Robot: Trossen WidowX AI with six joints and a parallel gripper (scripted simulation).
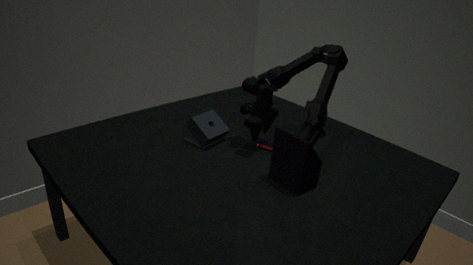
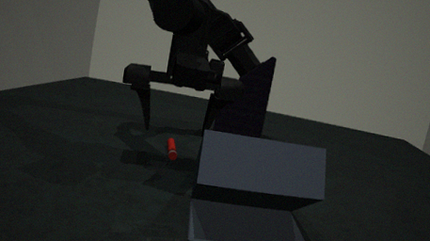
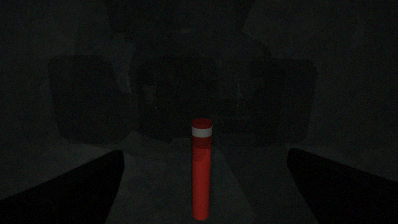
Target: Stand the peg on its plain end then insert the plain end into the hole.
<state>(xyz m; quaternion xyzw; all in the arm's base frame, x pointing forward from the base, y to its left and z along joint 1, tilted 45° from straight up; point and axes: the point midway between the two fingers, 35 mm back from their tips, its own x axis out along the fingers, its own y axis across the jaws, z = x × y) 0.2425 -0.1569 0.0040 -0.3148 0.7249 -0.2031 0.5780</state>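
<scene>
My gripper tip is now 20 mm past the red peg and 40 mm above it. The rest, counted from my gripper tip: grey sloped panel 170 mm ahead, 120 mm to the left, 10 mm above.
</scene>
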